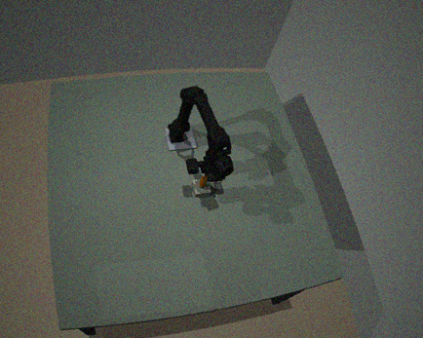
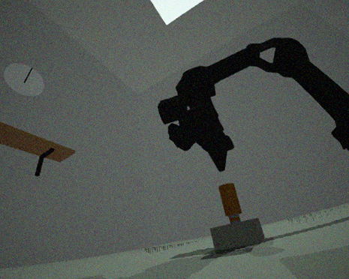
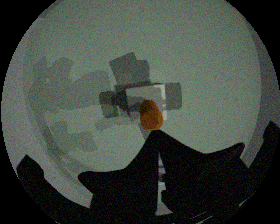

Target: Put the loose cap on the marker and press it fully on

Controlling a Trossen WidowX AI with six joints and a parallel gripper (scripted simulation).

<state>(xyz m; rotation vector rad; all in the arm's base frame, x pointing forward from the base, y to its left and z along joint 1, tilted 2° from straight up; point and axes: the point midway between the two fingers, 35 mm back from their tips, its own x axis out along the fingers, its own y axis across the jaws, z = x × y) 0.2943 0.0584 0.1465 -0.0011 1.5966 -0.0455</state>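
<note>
My gripper tip is 60 mm above the orange cap. Also, from my gripper tip: grey holder block 110 mm below.
</note>
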